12 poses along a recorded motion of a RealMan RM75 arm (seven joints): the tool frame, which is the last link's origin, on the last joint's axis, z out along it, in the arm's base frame.
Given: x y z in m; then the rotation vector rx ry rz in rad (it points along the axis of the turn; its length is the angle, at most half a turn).
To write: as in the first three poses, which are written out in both.
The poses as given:
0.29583, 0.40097, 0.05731, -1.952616, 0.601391, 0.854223
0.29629, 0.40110, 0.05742, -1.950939, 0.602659, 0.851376
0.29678, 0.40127, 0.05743, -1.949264, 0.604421, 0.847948
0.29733, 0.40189, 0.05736, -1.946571, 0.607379, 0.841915
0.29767, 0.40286, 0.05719, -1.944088, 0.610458, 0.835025
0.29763, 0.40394, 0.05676, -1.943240, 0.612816, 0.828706
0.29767, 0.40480, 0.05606, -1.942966, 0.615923, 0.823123
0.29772, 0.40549, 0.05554, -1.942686, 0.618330, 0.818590
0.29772, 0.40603, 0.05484, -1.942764, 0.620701, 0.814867
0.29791, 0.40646, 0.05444, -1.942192, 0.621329, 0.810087
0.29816, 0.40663, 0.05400, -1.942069, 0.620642, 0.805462
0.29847, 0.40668, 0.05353, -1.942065, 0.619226, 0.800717
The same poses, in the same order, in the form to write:
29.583, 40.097, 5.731, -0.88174, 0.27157, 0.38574, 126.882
29.629, 40.110, 5.742, -0.88187, 0.27241, 0.38484, 126.755
29.678, 40.127, 5.743, -0.88203, 0.27350, 0.38369, 126.622
29.733, 40.189, 5.736, -0.88236, 0.27532, 0.38163, 126.400
29.767, 40.286, 5.719, -0.88282, 0.27721, 0.37919, 126.173
29.763, 40.394, 5.676, -0.88343, 0.27860, 0.37674, 126.031
29.767, 40.480, 5.606, -0.88390, 0.28020, 0.37446, 125.947
29.772, 40.549, 5.554, -0.88428, 0.28145, 0.37261, 125.874
29.772, 40.603, 5.484, -0.88457, 0.28262, 0.37102, 125.837
29.791, 40.646, 5.444, -0.88516, 0.28317, 0.36920, 125.717
29.816, 40.663, 5.400, -0.88591, 0.28312, 0.36743, 125.602
29.847, 40.668, 5.353, -0.88678, 0.28275, 0.36562, 125.479

